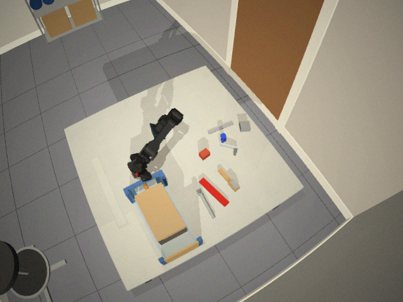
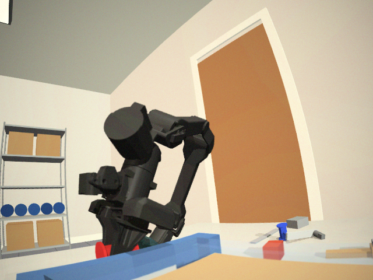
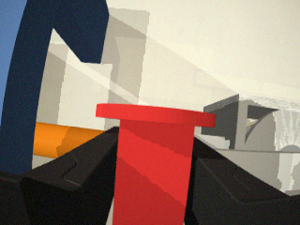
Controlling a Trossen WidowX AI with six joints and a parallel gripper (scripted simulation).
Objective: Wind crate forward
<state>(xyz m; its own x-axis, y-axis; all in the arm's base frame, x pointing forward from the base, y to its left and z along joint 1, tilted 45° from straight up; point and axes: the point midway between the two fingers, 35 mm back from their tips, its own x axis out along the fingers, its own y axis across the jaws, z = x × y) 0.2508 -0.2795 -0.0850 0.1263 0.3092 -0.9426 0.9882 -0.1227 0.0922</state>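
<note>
My gripper tip is 11 cm past the winch, 1 cm to the right of it and 10 cm above it. The rest, counted from my gripper tip: red bar 30 cm ahead, 36 cm to the left, 13 cm below; wooden brush 29 cm ahead, 48 cm to the left, 11 cm below; red grip 2 cm to the left.
</note>
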